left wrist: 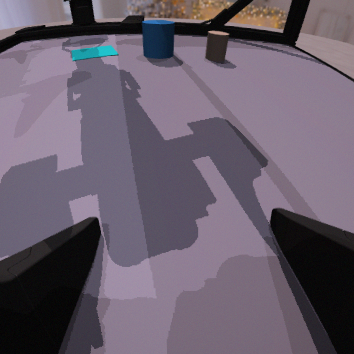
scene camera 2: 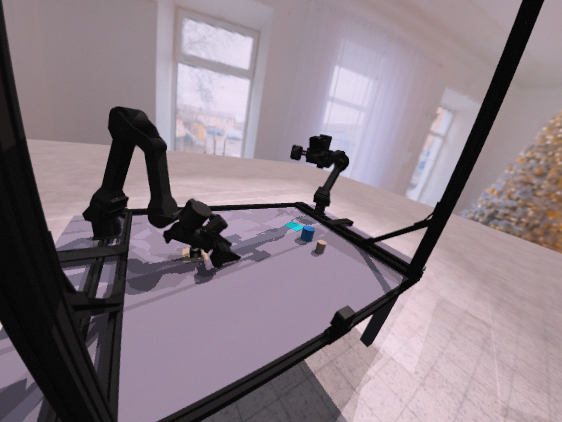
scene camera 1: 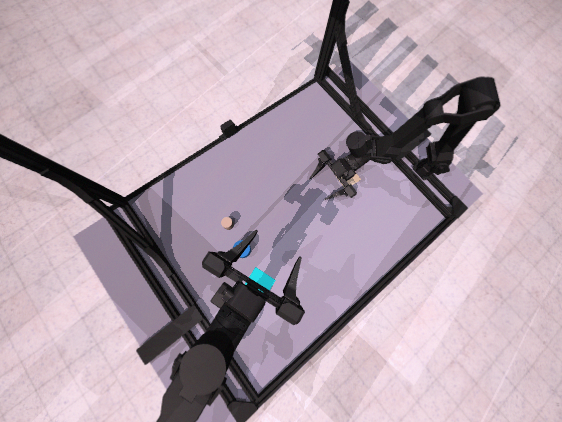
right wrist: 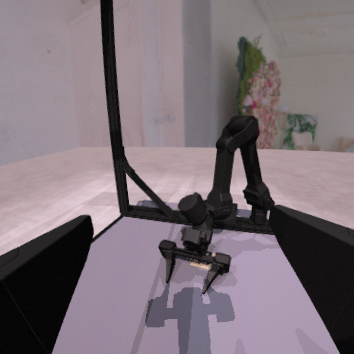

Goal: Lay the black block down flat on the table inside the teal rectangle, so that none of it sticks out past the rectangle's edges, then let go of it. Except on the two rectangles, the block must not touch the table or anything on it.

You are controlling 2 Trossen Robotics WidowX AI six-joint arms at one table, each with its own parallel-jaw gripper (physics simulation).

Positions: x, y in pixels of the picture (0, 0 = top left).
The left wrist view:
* left gripper: 185, 221
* blue cylinder: 157, 35, on the table
